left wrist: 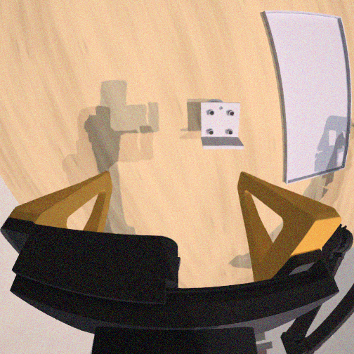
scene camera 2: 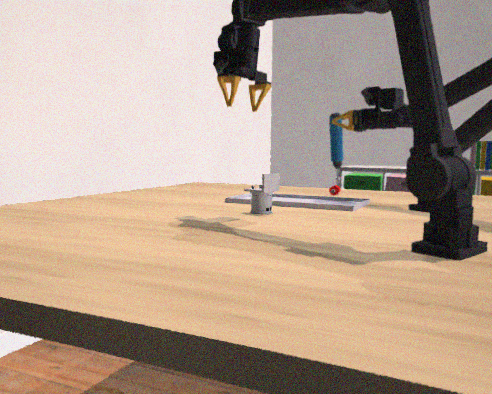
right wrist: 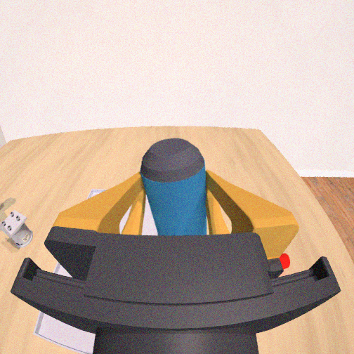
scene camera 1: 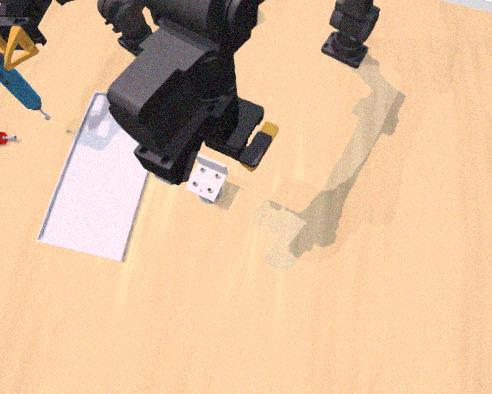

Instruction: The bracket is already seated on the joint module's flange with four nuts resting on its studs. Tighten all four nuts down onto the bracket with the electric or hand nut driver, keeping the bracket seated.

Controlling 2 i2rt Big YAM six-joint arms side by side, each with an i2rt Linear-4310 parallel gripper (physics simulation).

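Places are measured from the left arm's base along level axes (x ahead, y left, z up), in centimetres.
Pixels of known places: left gripper, fingertip midpoint: (scene camera 2: 242, 109) (scene camera 1: 223, 154); right gripper, fingertip midpoint: (scene camera 2: 333, 121); left arm's base at its link origin: (scene camera 2: 449, 251) (scene camera 1: 344, 51); right arm's base at its link origin: (scene camera 1: 140, 43).
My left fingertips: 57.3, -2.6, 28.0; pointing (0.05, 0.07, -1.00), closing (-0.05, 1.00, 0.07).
Ahead of a thing's pixels: the offset from my left fingertips to its middle, as dx, dy, dz.
The white angled bracket @[-1.0, -6.8, -19.8] (scene camera 1: 199, 188) (scene camera 2: 271, 183) (left wrist: 220, 122) (right wrist: 11, 220) sits on the small grey joint module @[-1.0, -6.8, -24.3] (scene camera 2: 260, 202) (right wrist: 23, 239), with dark studs and nuts on its flat face. Whether the nuts are tight is too small to tell. My left gripper (scene camera 2: 242, 107) (left wrist: 174, 178) is open and empty, high above the table and pointing down, with the bracket ahead of its fingers in the left wrist view. My right gripper (right wrist: 174, 177) is shut on the blue electric driver @[+5.4, -49.6, -10.2] (scene camera 1: 21, 87) (scene camera 2: 337, 147) (right wrist: 180, 207), held upright with its bit down, away from the bracket.
A shallow white tray @[+7.5, -32.0, -27.2] (scene camera 1: 90, 200) (scene camera 2: 325, 203) (left wrist: 315, 75) (right wrist: 62, 330) lies beside the joint module. A red-handled tool @[+16.4, -64.0, -26.3] (scene camera 1: 3, 138) (scene camera 2: 334, 190) (right wrist: 285, 261) is near the driver's bit in the pictures. The left arm covers part of the tray in scene camera 1.
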